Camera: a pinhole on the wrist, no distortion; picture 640 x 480 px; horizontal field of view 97.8 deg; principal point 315.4 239.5 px. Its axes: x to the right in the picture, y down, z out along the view. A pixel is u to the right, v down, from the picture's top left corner.
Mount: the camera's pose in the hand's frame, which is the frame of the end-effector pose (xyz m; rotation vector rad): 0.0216 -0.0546 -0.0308 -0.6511 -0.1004 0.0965
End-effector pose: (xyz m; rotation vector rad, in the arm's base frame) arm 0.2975 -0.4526 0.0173 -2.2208 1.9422 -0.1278
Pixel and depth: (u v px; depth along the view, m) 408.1 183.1 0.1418
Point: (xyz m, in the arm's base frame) 0.3108 -0.4975 -0.0880
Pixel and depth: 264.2 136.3 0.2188
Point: 0.3199 -0.3976 -0.1668
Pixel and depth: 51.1 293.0 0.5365
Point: -0.0022 0.0843 -0.2994
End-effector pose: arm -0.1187 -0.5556 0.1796 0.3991 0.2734 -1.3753
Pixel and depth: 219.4 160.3 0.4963
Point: -0.0644 -0.5481 0.6697
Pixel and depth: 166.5 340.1 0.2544
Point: 0.0013 -0.4456 0.3552
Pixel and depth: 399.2 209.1 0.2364
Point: -0.0407 -0.6777 0.3207
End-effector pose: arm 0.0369 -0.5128 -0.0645 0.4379 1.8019 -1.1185
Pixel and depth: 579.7 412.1 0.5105
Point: 0.3263 -0.4681 -0.7336
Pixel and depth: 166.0 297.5 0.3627
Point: 0.3876 -0.5389 -0.0058
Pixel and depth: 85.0 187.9 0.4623
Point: 0.5057 -0.6929 0.1766
